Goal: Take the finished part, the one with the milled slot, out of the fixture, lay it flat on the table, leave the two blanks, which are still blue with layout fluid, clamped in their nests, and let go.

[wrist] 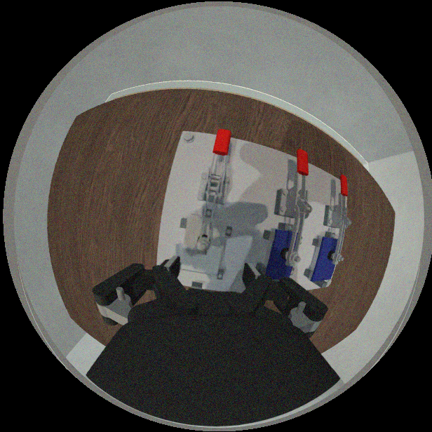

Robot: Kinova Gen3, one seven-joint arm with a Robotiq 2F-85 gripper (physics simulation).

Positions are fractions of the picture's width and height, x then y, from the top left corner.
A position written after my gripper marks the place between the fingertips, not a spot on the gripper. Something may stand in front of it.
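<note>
I can see a blue blank (0.75, 0.62) and a finished part (0.46, 0.62). My gripper (0.49, 0.62) is visible as well.
</note>
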